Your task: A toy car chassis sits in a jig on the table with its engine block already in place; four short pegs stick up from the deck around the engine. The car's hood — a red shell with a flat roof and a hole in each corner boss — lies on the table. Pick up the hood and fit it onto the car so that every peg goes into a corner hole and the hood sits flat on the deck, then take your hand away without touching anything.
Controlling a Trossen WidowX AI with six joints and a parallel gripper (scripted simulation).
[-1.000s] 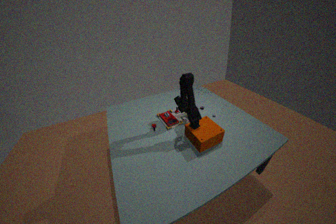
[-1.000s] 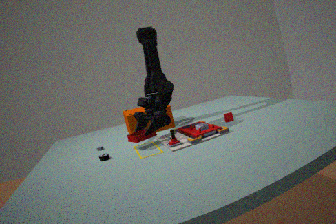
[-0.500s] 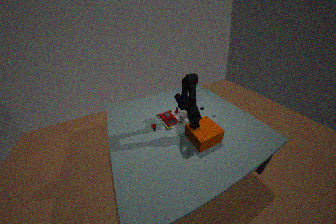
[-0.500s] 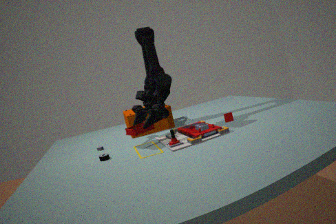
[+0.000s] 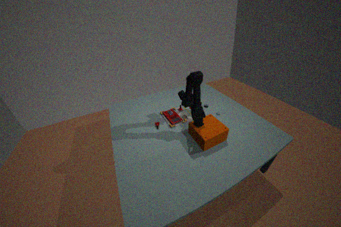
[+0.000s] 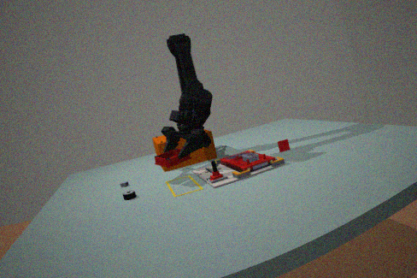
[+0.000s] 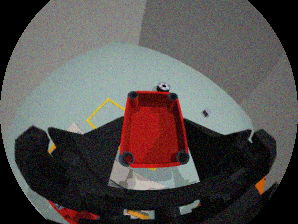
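My gripper tip is 1 cm above the red hood.
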